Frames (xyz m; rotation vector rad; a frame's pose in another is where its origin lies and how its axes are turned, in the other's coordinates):
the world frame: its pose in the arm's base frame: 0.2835 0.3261 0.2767 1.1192 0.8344 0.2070
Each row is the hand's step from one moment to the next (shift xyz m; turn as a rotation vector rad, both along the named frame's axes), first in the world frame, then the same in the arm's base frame.
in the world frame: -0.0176 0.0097 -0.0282 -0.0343 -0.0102 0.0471
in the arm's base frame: -0.0289 0.0149 0.0119 0.0060 -0.0566 0.0163
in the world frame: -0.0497 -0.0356 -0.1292 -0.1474 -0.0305 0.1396
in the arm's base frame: -0.1311 0.0488 -0.0292 -0.0139 -0.1924 0.0702
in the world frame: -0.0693 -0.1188 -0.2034 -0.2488 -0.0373 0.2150
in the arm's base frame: -0.2160 0.0532 -0.1040 -0.0339 -0.3037 0.1270
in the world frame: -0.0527 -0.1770 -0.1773 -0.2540 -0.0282 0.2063
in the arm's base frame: -0.2013 0.0173 -0.1573 -0.0411 -0.2962 0.1358
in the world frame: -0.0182 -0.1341 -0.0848 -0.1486 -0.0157 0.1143
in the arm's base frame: -0.1038 -0.0103 -0.1209 -0.0282 -0.1684 0.0790
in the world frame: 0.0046 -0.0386 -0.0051 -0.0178 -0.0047 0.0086
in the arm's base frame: -0.0099 -0.0114 -0.0362 -0.0076 -0.0178 0.0061
